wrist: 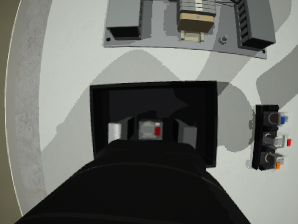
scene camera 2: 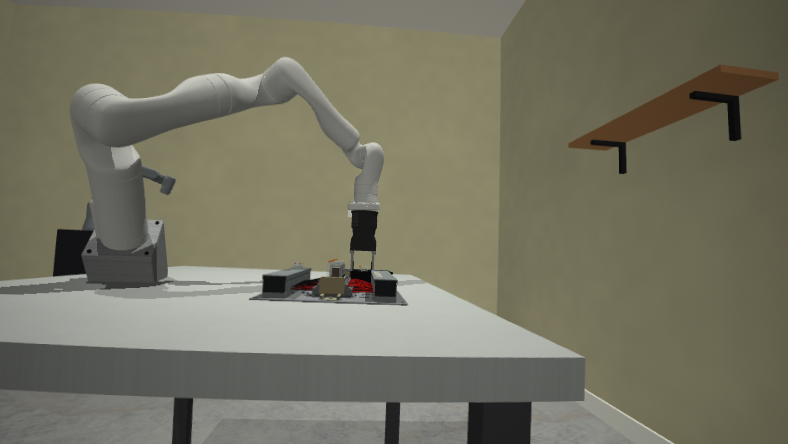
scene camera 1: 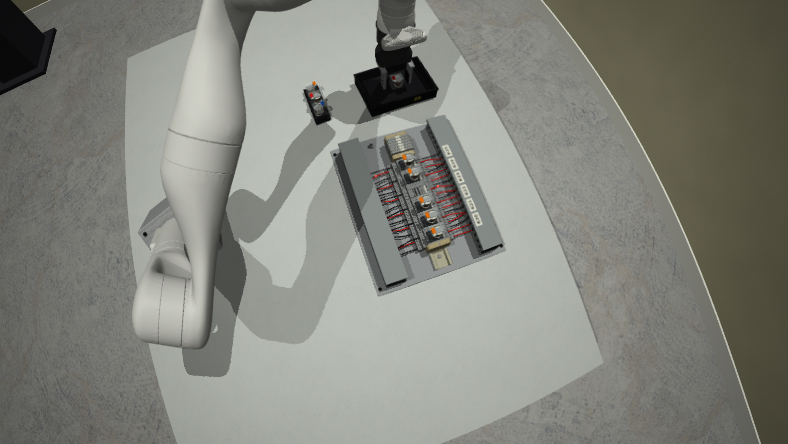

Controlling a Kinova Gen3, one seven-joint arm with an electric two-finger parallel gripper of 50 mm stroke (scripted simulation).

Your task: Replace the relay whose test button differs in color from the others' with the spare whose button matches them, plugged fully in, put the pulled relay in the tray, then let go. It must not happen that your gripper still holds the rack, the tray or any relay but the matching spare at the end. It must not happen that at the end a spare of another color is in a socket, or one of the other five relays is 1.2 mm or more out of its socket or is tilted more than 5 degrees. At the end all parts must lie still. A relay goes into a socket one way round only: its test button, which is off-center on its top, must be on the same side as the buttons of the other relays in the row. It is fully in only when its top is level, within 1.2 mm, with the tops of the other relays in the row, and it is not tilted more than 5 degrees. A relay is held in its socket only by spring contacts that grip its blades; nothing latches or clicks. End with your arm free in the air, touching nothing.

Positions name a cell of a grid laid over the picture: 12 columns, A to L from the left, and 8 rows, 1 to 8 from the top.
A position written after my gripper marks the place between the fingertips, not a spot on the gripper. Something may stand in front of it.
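My gripper (scene camera 2: F5) is visible also in the wrist view (wrist: G5) and in scene camera 1 (scene camera 1: G2). A black tray (scene camera 1: G2) is visible, and the wrist view shows the tray too (wrist: H4).
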